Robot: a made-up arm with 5 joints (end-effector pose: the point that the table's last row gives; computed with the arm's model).
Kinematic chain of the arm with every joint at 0, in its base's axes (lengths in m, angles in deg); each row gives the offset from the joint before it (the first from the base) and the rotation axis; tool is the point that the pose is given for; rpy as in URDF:
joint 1: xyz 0.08 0 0.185 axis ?
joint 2: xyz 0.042 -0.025 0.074 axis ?
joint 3: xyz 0.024 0 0.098 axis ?
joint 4: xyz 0.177 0 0.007 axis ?
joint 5: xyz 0.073 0.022 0 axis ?
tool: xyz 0 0 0 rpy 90 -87.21 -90
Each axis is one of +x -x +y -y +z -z.
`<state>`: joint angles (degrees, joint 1 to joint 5).
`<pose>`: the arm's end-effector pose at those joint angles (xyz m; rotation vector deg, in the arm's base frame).
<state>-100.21 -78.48 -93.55 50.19 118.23</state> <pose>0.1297 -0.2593 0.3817 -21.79 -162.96 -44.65</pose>
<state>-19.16 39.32 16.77 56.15 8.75</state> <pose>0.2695 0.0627 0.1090 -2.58 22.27 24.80</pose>
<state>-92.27 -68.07 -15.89 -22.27 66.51</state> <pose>0.0849 -0.0485 0.5647 -43.14 169.54 24.40</pose>
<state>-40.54 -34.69 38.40 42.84 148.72</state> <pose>0.2592 0.1493 0.2958 51.30 39.09 -161.60</pose>
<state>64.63 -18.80 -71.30 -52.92 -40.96</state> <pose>0.0634 0.0281 0.5804 25.15 136.50 -56.14</pose>
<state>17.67 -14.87 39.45 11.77 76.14</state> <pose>0.3294 -0.0826 0.2493 -39.72 -39.02 51.42</pose>
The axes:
joint 1: -z
joint 2: +y
joint 3: +y
joint 4: +y
joint 5: -x

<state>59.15 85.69 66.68 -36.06 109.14</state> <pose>0.0547 0.0366 0.0887 26.84 3.41 46.35</pose>
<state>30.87 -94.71 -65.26 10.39 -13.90</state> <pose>-0.1698 0.1459 0.3659 15.14 121.75 -28.32</pose>
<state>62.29 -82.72 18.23 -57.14 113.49</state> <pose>0.0678 0.0168 0.5201 149.92 9.18 17.44</pose>
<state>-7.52 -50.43 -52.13 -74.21 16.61</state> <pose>-0.0549 -0.0208 0.5153 5.15 93.52 16.39</pose>
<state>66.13 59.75 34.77 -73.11 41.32</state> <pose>0.1581 -0.1839 0.0840 -54.77 -42.28 -24.20</pose>
